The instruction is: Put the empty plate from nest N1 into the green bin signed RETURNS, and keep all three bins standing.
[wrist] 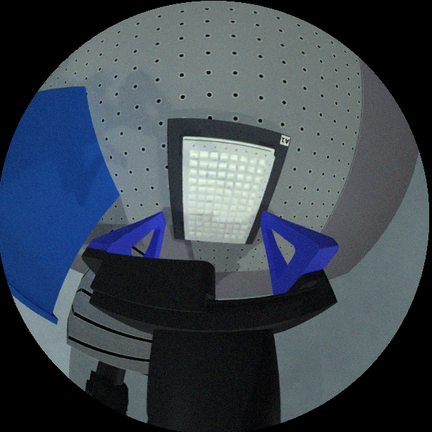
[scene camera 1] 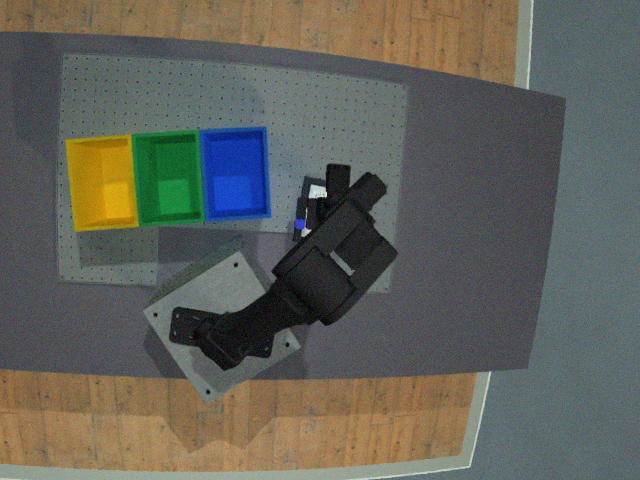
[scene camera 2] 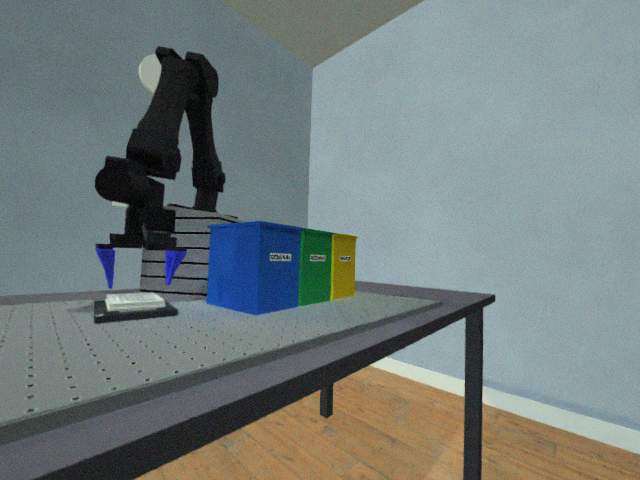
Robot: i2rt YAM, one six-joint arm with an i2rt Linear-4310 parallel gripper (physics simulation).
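Where they show: gripper, between the fingertips: [scene camera 2: 140,286]; arm's base, origin of its link: [scene camera 1: 222,332] [scene camera 2: 203,214].
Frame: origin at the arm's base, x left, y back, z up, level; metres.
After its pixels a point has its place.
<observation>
A white plate with a grid of wells [wrist: 225,192] [scene camera 2: 135,301] {y -0.296, x -0.196, z -0.209 m} [scene camera 1: 317,191] {y -0.300, x -0.167, z -0.209 m} lies flat in a dark nest [wrist: 176,165] [scene camera 2: 135,315] {y -0.332, x -0.198, z -0.227 m} on the perforated board. The gripper [wrist: 213,217] [scene camera 2: 138,286] {y -0.248, x -0.184, z -0.189 m} is open, with its two blue fingertips apart above the plate, one toward each long side, and nothing between them. In the first scene view the arm hides part of the plate and nest. The green bin [scene camera 1: 170,178] {y -0.264, x 0.182, z -0.232 m} [scene camera 2: 315,268] {y -0.355, x 0.167, z -0.149 m} stands upright between the yellow bin [scene camera 1: 104,183] {y -0.224, x 0.336, z -0.232 m} [scene camera 2: 343,268] {y -0.322, x 0.295, z -0.152 m} and the blue bin [scene camera 1: 235,174] {y -0.302, x 0.032, z -0.232 m} [scene camera 2: 253,268] {y -0.385, x -0.013, z -0.146 m}. The sign lettering is too blurred to read.
The blue bin also shows close at the left in the wrist view [wrist: 50,185]. It is the bin nearest the nest. The perforated board [scene camera 1: 289,108] {y -0.483, x -0.063, z -0.234 m} [scene camera 2: 206,330] {y -0.456, x -0.120, z -0.235 m} [wrist: 225,65] lies on the table [scene camera 1: 465,206] {y -0.346, x -0.588, z -0.247 m}. The arm stands on a grey pedestal [scene camera 1: 222,273] {y -0.113, x 0.018, z -0.012 m} [scene camera 2: 191,227] {y -0.104, x -0.060, z -0.053 m} near the front table edge.
</observation>
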